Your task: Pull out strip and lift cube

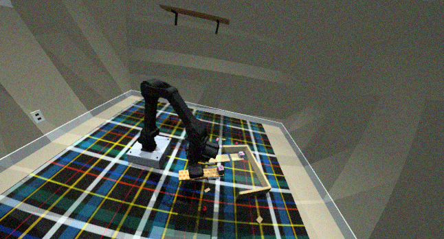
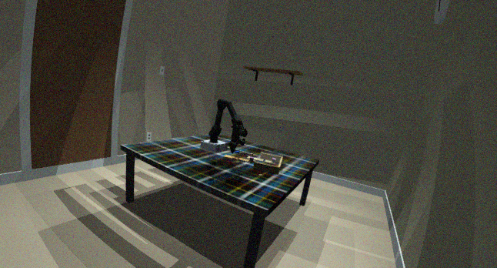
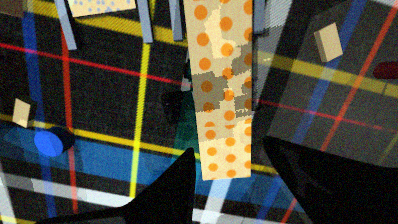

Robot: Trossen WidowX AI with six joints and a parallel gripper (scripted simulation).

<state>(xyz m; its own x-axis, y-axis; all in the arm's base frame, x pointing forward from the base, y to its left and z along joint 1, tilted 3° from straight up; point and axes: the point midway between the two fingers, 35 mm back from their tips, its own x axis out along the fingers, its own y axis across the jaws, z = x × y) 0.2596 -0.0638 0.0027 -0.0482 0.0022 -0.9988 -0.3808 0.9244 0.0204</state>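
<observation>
Right now the dotted strip is 60 mm ahead of my gripper tip, 40 mm below it and 10 mm to the left of it.
</observation>
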